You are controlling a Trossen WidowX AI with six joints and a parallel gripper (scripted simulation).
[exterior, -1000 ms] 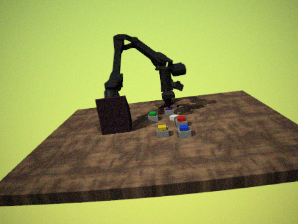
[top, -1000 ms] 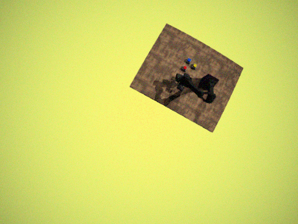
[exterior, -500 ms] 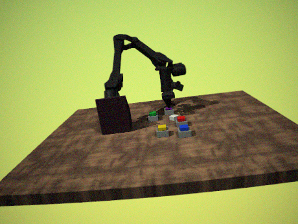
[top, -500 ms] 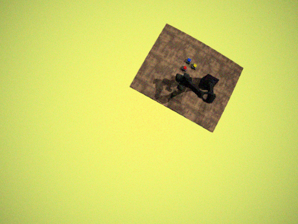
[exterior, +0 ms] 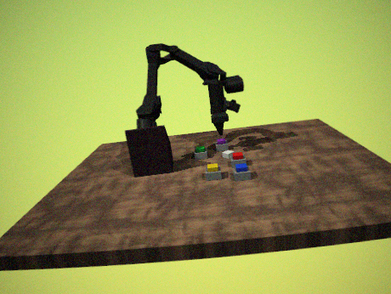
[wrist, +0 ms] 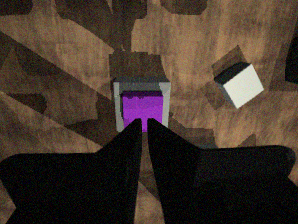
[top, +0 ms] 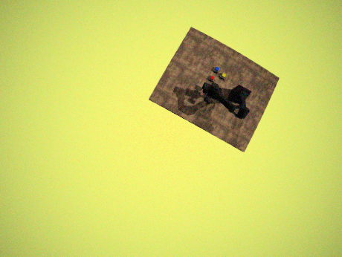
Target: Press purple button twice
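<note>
Now: gripper tip 30 mm above the purple button. The rest, counted from my gripper tip: red button (30 mm ahead, 190 mm to the right, 30 mm below); then white block (10 mm ahead, 100 mm to the right, 50 mm below); then green button (90 mm behind, 60 mm to the right, 30 mm below).
</note>
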